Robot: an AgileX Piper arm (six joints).
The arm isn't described. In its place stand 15 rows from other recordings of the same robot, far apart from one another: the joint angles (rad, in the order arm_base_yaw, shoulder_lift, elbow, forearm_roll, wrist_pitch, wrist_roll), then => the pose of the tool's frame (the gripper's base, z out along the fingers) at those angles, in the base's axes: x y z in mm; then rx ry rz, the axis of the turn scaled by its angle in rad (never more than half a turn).
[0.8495 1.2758 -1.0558 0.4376 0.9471 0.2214] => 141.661 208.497 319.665 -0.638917 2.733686 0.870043
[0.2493 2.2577 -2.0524 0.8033 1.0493 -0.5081] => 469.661 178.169 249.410 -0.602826 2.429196 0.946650
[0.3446 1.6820 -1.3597 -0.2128 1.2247 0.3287] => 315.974 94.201 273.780 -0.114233 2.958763 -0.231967
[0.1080 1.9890 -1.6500 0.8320 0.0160 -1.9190] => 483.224 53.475 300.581 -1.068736 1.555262 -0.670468
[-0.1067 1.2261 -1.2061 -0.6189 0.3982 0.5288] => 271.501 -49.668 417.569 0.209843 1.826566 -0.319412
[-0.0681 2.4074 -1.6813 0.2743 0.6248 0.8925] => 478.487 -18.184 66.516 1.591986 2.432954 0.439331
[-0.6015 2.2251 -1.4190 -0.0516 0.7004 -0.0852] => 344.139 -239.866 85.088 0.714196 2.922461 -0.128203
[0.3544 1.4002 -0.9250 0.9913 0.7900 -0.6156] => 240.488 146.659 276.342 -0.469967 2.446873 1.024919
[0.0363 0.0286 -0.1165 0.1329 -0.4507 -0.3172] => 35.886 -3.953 287.966 -0.057649 0.949255 -0.176213
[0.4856 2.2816 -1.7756 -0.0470 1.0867 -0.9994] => 406.386 210.191 139.209 -2.111076 2.253584 -0.088820
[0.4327 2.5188 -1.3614 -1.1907 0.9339 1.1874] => 385.906 103.413 -13.575 -0.273685 2.615352 -1.104046
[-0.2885 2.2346 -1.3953 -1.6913 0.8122 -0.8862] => 416.273 -191.937 129.424 1.819754 -1.281455 1.207021
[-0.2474 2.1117 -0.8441 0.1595 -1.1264 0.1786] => 369.281 -106.730 116.379 0.505695 1.550024 -0.117046
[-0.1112 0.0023 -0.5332 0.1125 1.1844 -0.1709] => -13.073 10.981 277.101 -0.079439 2.130114 -0.029912
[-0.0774 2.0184 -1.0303 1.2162 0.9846 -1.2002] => 345.065 44.543 122.155 -0.299713 2.566458 1.191900
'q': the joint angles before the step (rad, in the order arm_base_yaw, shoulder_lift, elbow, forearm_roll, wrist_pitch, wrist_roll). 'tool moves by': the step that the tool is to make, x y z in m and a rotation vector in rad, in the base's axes. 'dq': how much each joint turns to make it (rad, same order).
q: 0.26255, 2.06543, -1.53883, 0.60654, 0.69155, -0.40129
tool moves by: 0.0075, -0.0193, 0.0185, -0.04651, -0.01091, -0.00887
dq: -0.04102, -0.01443, -0.05934, -0.09079, 0.06870, 0.04570
